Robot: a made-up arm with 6 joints. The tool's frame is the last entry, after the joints.
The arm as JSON. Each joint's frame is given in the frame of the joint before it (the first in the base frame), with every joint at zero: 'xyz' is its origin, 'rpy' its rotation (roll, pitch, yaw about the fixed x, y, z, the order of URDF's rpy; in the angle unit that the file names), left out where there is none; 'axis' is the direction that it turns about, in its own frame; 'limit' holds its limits. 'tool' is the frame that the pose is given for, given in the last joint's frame.
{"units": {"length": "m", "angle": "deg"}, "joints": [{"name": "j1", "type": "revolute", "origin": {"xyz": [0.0, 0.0, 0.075]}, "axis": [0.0, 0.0, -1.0], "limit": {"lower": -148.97, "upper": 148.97}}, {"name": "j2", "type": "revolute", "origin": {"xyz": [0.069, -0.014, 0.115]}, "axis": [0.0, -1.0, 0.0], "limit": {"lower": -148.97, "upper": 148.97}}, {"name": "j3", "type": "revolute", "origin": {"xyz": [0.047, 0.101, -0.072]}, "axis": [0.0, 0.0, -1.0], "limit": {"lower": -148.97, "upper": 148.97}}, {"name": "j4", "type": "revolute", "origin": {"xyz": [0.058, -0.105, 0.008]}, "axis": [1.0, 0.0, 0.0], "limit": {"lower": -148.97, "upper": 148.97}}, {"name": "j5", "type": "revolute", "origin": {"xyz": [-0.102, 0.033, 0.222]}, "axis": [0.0, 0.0, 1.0], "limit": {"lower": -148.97, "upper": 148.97}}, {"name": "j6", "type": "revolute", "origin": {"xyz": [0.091, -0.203, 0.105]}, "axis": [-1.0, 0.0, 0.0], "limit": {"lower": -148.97, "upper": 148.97}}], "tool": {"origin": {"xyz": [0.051, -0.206, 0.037]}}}
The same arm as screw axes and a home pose.
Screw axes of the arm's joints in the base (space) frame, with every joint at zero. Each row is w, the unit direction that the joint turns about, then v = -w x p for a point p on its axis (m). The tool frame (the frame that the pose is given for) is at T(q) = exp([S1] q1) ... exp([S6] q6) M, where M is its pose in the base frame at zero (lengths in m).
S1 = (0, 0, -1, 0, 0, 0)
S2 = (0, -1, 0, 0.19, 0, -0.069)
S3 = (0, 0, -1, -0.087, 0.116, 0)
S4 = (1, 0, 0, 0, 0.126, 0.018)
S5 = (0, 0, 1, 0.015, -0.072, 0)
S6 = (-1, 0, 0, 0, -0.453, -0.188)
M =
1 0 0 0.214
0 1 0 -0.394
0 0 1 0.49
0 0 0 1
Joint limits (deg, base to tool): -148.97..148.97 -148.97..148.97 -148.97..148.97 -148.97..148.97 -148.97..148.97 -148.97..148.97

